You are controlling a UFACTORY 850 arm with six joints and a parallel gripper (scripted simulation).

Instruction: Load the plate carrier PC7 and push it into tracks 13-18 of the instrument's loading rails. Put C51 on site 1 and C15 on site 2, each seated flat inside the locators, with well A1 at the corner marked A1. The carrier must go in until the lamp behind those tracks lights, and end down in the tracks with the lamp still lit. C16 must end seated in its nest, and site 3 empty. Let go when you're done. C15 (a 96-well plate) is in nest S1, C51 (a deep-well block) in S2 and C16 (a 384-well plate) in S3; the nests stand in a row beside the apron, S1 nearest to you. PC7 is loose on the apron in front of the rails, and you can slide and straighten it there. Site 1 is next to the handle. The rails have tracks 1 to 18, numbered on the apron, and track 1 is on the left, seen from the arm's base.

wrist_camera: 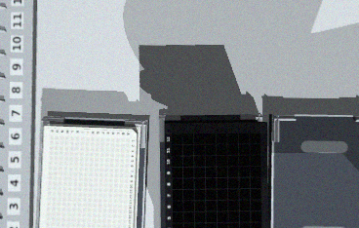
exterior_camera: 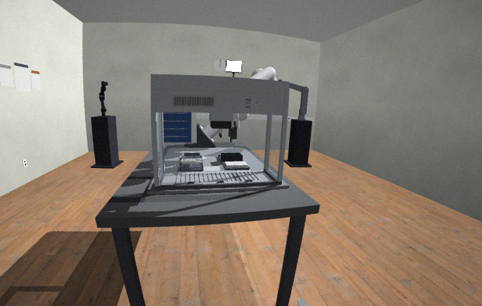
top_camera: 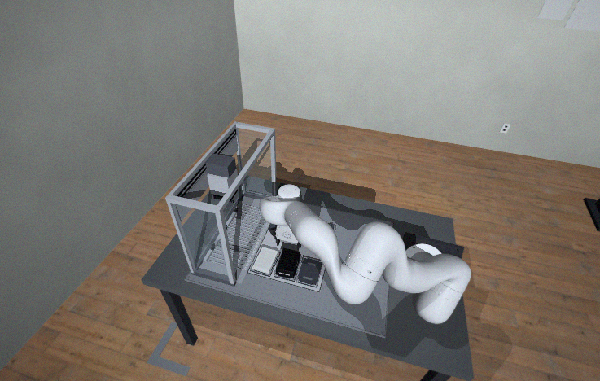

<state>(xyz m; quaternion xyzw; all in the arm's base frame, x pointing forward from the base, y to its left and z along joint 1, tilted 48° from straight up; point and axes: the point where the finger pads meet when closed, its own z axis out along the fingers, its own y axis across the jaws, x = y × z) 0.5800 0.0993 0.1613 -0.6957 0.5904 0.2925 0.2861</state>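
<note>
My gripper is now 14 cm above the black deep-well block C51. The rest, counted from my hand: nest S1: 11 cm behind, 1 cm to the right, 16 cm below; then nest S2: 16 cm below; then white 96-well plate C15: 4 cm ahead, 25 cm to the right, 15 cm below.
</note>
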